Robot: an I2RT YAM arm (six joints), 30 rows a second.
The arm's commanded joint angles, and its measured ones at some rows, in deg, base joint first. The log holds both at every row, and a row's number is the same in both.
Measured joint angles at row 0: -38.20, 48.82, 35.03, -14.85, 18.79, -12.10
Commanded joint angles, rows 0 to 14: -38.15, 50.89, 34.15, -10.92, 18.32, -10.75; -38.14, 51.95, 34.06, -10.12, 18.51, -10.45; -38.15, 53.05, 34.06, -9.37, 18.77, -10.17; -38.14, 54.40, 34.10, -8.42, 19.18, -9.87; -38.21, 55.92, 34.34, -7.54, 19.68, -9.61; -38.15, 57.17, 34.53, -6.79, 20.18, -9.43; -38.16, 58.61, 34.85, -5.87, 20.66, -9.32; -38.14, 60.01, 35.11, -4.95, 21.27, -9.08; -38.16, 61.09, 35.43, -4.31, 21.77, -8.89; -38.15, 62.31, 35.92, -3.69, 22.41, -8.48; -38.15, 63.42, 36.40, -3.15, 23.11, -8.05; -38.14, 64.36, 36.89, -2.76, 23.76, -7.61; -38.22, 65.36, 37.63, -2.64, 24.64, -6.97; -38.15, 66.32, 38.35, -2.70, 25.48, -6.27; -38.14, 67.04, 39.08, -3.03, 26.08, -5.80
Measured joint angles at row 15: -38.20, 65.98, 35.29, -6.57, 22.22, -8.86
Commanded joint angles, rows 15 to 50: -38.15, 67.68, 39.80, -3.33, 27.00, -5.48; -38.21, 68.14, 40.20, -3.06, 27.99, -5.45; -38.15, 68.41, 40.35, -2.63, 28.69, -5.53; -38.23, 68.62, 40.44, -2.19, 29.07, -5.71; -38.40, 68.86, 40.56, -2.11, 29.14, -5.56; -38.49, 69.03, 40.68, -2.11, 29.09, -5.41; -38.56, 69.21, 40.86, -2.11, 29.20, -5.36; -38.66, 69.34, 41.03, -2.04, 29.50, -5.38; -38.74, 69.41, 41.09, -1.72, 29.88, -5.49; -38.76, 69.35, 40.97, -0.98, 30.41, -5.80; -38.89, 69.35, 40.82, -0.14, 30.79, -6.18; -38.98, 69.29, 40.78, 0.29, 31.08, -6.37; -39.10, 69.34, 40.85, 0.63, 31.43, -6.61; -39.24, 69.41, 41.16, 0.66, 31.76, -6.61; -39.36, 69.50, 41.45, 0.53, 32.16, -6.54; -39.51, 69.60, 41.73, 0.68, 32.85, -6.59; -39.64, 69.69, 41.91, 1.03, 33.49, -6.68; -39.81, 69.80, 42.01, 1.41, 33.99, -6.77; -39.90, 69.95, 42.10, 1.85, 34.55, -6.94; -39.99, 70.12, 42.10, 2.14, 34.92, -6.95; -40.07, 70.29, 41.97, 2.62, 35.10, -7.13; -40.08, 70.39, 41.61, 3.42, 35.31, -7.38; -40.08, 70.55, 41.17, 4.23, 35.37, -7.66; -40.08, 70.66, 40.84, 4.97, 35.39, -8.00; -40.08, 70.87, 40.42, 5.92, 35.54, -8.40; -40.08, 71.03, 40.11, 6.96, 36.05, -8.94; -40.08, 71.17, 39.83, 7.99, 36.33, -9.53; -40.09, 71.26, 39.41, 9.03, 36.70, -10.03; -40.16, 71.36, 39.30, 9.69, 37.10, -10.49; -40.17, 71.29, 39.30, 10.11, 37.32, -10.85; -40.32, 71.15, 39.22, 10.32, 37.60, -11.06; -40.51, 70.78, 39.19, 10.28, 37.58, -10.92; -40.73, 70.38, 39.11, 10.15, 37.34, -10.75; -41.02, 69.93, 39.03, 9.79, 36.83, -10.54; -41.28, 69.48, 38.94, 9.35, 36.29, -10.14; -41.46, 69.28, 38.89, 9.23, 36.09, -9.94
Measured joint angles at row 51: -40.60, 71.33, 39.48, 6.85, 34.98, -10.24
